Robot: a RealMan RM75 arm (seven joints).
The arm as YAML. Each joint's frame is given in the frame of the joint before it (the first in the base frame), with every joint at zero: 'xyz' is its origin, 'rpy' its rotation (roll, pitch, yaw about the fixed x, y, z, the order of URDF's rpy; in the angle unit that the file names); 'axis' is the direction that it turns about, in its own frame. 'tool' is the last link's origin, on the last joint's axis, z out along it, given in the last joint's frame.
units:
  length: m
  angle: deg
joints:
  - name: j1
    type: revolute
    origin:
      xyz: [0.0, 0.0, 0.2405]
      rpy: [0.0, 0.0, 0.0]
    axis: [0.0, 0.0, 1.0]
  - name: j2
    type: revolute
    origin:
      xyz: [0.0, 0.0, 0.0]
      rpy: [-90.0, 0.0, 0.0]
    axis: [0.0, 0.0, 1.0]
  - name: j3
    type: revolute
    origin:
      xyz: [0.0, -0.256, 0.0]
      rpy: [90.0, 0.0, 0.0]
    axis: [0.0, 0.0, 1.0]
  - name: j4
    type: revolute
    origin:
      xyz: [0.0, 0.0, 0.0]
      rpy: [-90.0, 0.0, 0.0]
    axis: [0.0, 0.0, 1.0]
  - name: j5
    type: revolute
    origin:
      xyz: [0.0, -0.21, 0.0]
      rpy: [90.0, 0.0, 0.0]
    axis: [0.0, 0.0, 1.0]
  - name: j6
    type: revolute
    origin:
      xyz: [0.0, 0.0, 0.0]
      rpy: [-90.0, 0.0, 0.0]
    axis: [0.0, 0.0, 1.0]
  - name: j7
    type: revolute
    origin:
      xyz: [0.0, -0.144, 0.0]
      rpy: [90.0, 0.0, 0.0]
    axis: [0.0, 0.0, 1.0]
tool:
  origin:
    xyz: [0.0, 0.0, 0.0]
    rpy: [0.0, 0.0, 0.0]
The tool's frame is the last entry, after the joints.
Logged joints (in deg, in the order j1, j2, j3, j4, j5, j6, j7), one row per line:
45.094 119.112 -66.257 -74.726 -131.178 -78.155 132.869
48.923 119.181 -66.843 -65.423 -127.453 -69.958 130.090
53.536 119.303 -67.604 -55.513 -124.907 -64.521 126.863
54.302 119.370 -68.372 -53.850 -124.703 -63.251 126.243
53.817 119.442 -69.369 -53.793 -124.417 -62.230 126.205
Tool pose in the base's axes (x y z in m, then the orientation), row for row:
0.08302 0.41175 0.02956 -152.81 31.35 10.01
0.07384 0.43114 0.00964 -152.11 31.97 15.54
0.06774 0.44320 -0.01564 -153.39 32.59 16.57
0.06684 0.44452 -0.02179 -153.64 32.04 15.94
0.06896 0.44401 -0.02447 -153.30 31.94 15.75
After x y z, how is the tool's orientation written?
As a rotation vector, in degrees.
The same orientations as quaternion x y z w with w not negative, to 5 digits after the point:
-0.95678 0.19629 0.06267 0.20523
-0.95285 0.20027 0.09735 0.20613
-0.95437 0.20277 0.10310 0.19349
-0.95563 0.19929 0.09915 0.19293
-0.95515 0.19901 0.09813 0.19610

